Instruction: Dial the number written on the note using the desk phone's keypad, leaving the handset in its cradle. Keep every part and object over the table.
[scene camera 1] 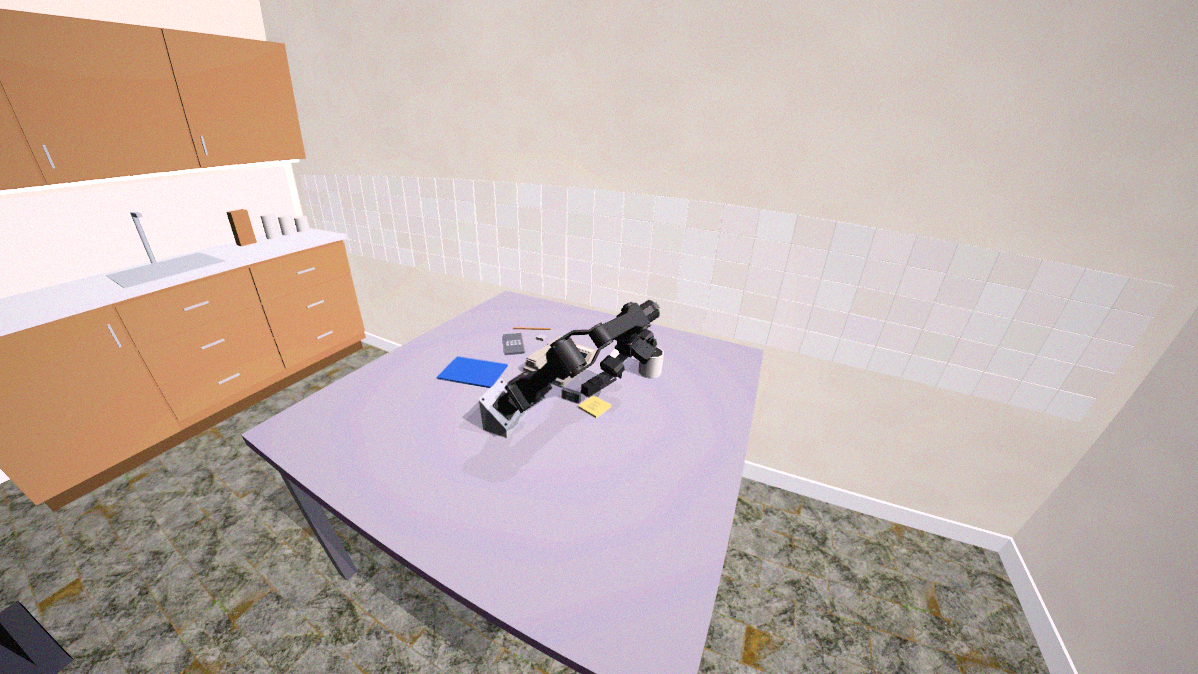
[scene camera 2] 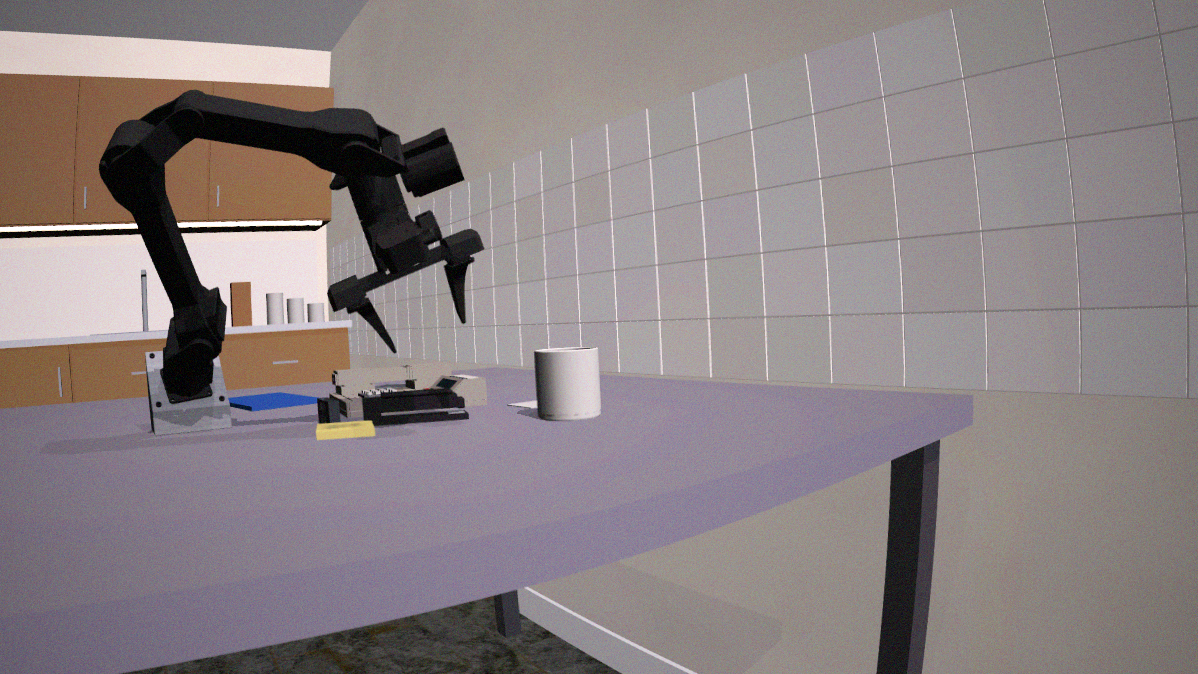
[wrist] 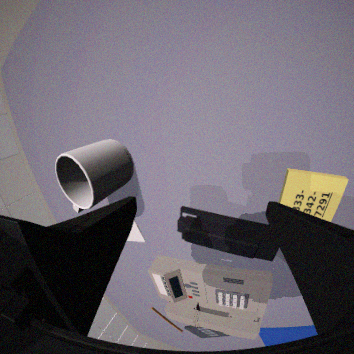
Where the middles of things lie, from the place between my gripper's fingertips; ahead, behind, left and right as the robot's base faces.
My gripper is now 3 cm short of the black stapler-like object (scene camera 2: 414,400), 10 cm to the right of it and 9 cm above it. From my hand the other things lie so: beige desk phone (scene camera 2: 472,388): 11 cm ahead, 26 cm to the left, 9 cm below; then white mug (scene camera 2: 567,379): 18 cm ahead, 4 cm to the right, 6 cm below; then yellow note pad (scene camera 2: 339,430): 8 cm behind, 8 cm to the left, 11 cm below.
